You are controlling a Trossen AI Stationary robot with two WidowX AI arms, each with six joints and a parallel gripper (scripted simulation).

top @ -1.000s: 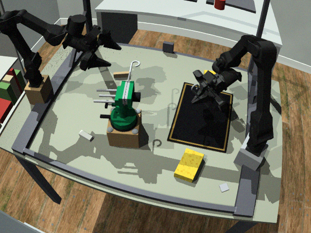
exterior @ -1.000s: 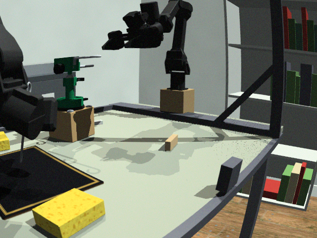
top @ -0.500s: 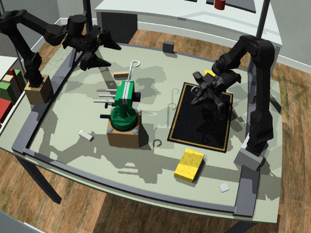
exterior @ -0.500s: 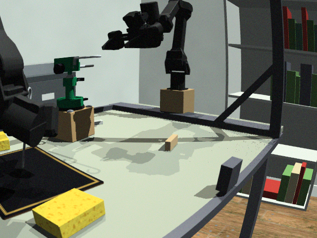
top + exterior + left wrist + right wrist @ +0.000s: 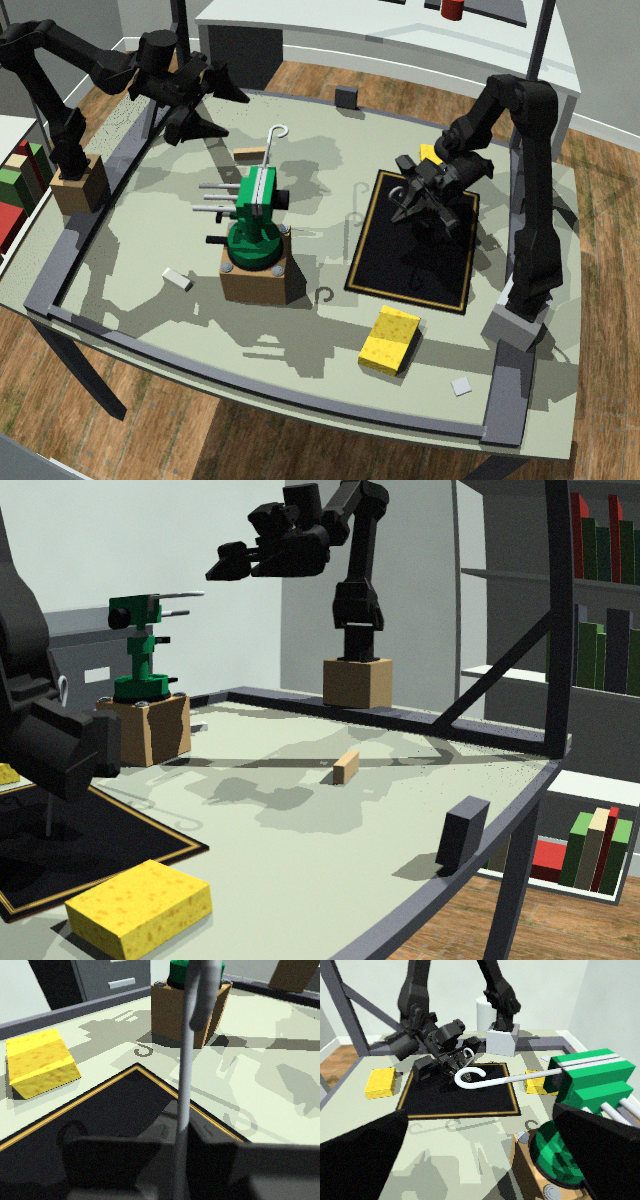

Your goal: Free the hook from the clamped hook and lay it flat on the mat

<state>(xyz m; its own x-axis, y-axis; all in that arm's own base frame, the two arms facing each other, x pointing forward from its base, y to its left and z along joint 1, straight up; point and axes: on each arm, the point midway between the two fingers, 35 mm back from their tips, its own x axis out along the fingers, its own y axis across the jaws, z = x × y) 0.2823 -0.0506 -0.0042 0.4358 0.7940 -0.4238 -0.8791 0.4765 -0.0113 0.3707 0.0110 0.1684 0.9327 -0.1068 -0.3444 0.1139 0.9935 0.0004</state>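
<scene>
Now: left hand 2 cm past the black mat, 3 cm to the right of it and 8 cm above it. Also, from my left hand: wooden block 11 cm behind, 36 cm to the right, 7 cm below; then grey tile 27 cm ahead, 19 cm to the left, 8 cm below; then yellow sponge 23 cm ahead, 4 cm to the left, 6 cm below.
</scene>
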